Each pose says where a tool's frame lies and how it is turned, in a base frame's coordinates. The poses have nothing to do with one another.
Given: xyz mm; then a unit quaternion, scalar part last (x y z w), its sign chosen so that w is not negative.
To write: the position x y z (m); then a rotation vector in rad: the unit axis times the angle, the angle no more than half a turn. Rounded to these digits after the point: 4 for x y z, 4 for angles.
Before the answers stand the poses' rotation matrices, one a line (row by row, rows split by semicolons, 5 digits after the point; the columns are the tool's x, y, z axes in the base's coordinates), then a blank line. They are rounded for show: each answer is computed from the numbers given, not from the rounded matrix.
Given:
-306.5 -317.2 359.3 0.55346 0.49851 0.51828 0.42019
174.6 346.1 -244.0 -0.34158 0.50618 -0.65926 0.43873
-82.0 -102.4 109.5 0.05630 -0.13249 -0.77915 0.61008
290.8 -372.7 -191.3 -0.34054 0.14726 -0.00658 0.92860
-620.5 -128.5 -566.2 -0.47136 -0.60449 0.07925 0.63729
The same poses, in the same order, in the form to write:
-0.03425 0.11626 0.99263; 0.98736 -0.14986 0.05162; 0.15476 0.98185 -0.10966
-0.38168 0.23267 0.89453; -0.92427 -0.10260 -0.36768; 0.00623 -0.96713 0.25421
-0.24926 0.93577 -0.24939; -0.96561 -0.22049 0.13776; 0.07393 0.27516 0.95855
0.95654 -0.08808 0.27797; -0.11252 0.76798 0.63052; -0.26901 -0.63439 0.72469
0.25663 0.46885 -0.84518; 0.67087 0.54308 0.50497; 0.69576 -0.69659 -0.17517

-0.3065 -0.3172 0.3593 1.3871 1.2494 1.2989
0.1746 0.3461 -0.2440 -0.8489 1.2579 -1.6384
-0.0820 -0.1024 0.1095 0.1300 -0.3059 -1.7988
0.2908 -0.3727 -0.1913 -0.6978 0.3017 -0.0135
-0.6205 -0.1285 -0.5662 -1.0763 -1.3803 0.1810

